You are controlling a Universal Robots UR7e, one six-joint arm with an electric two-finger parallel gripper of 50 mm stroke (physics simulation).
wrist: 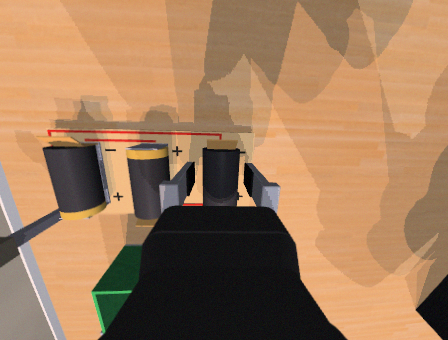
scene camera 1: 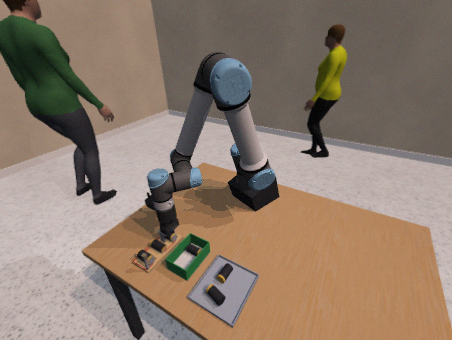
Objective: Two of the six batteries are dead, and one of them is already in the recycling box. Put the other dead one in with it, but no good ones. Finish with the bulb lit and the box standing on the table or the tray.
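Frame: origin at the arm's base, x ahead, y left, z up, level; metres.
Seen in the pictures: gripper, fingertip midpoint: (wrist: pixel 219 172) (scene camera 1: pixel 168 236).
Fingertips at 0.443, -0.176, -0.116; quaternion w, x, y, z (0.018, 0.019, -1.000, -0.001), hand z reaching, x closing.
Note:
Offsets run from my fingertips to a thing's middle, as dx, dy, dz. "spot": to the spot under its first point. Level surfaces: height alone.
My gripper (scene camera 1: pixel 168 234) (wrist: pixel 219 172) is open, its fingers on either side of the battery {-0.001, +0.005, +0.012} (wrist: pixel 220 172) at the right end of the holder in the wrist view, with nothing gripped. The battery holder {+0.064, +0.007, +0.029} (scene camera 1: pixel 152 253) (wrist: pixel 117 207) also bears a middle battery {+0.064, +0.007, +0.012} (scene camera 1: pixel 159 245) (wrist: pixel 149 187) and an end battery (scene camera 1: pixel 145 255) (wrist: pixel 76 180). The green recycling box {+0.035, +0.151, +0.013} (scene camera 1: pixel 172 265) (wrist: pixel 117 270) stands on the table beside the holder, with one battery {-0.001, +0.150, +0.003} (scene camera 1: pixel 193 249) inside. Two batteries {+0.017, +0.312, +0.003} (scene camera 1: pixel 225 273) {+0.102, +0.329, +0.003} (scene camera 1: pixel 216 294) lie on the grey tray {+0.052, +0.334, -0.011} (scene camera 1: pixel 242 296). I cannot make out the bulb or whether it is lit.
The wooden table {dz -0.017} (scene camera 1: pixel 325 260) (wrist: pixel 350 165) carries the robot's base at the back. A dark grey bar {spot: +0.150, +0.046, +0.035} (wrist: pixel 37 229) reaches toward the end battery at the left of the wrist view. The table edge runs close beyond the holder. Two people stand on the floor behind.

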